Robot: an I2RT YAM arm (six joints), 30 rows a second.
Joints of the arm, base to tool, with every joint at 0 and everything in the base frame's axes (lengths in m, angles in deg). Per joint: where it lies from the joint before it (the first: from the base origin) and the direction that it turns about. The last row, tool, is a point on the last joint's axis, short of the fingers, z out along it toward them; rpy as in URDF.
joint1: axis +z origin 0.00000 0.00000 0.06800
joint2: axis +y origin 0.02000 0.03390 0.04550
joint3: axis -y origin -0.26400 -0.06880 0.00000
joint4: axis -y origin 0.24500 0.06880 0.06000
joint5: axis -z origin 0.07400 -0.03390 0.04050
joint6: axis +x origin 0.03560 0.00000 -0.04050
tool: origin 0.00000 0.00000 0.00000 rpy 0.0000 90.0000 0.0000
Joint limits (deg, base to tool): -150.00..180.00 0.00..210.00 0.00..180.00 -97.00..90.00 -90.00..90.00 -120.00..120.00
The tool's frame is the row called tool.
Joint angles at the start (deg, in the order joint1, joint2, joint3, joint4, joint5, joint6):
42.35, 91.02, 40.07, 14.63, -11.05, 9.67
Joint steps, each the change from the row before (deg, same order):
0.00, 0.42, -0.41, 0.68, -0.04, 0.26
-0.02, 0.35, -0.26, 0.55, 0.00, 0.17
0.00, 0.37, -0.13, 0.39, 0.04, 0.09
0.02, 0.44, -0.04, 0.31, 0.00, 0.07
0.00, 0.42, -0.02, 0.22, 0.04, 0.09
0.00, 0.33, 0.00, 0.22, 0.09, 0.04
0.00, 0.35, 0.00, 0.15, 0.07, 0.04
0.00, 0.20, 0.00, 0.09, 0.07, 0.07
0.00, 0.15, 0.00, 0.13, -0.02, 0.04
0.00, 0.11, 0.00, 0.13, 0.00, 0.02
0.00, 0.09, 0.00, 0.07, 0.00, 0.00
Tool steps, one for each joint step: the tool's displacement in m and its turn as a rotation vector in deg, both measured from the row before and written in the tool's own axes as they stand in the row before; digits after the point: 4 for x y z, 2 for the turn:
0.0027, -0.0007, 0.0015, -0.01, 0.15, 0.29
0.0018, -0.0007, 0.0012, 0.03, 0.05, 0.19
0.0014, -0.0005, 0.0013, 0.06, 0.10, 0.11
0.0012, -0.0004, 0.0016, 0.01, 0.17, 0.09
0.0012, -0.0005, 0.0015, 0.08, 0.21, 0.13
0.0007, -0.0004, 0.0012, 0.11, 0.09, 0.06
0.0010, -0.0005, 0.0012, 0.10, 0.18, 0.08
0.0005, -0.0003, 0.0007, 0.09, 0.09, 0.09
0.0003, -0.0001, 0.0005, -0.02, 0.02, 0.04
0.0002, -0.0001, 0.0004, 0.00, -0.02, 0.02
0.0002, -0.0001, 0.0003, 0.00, 0.02, 0.00

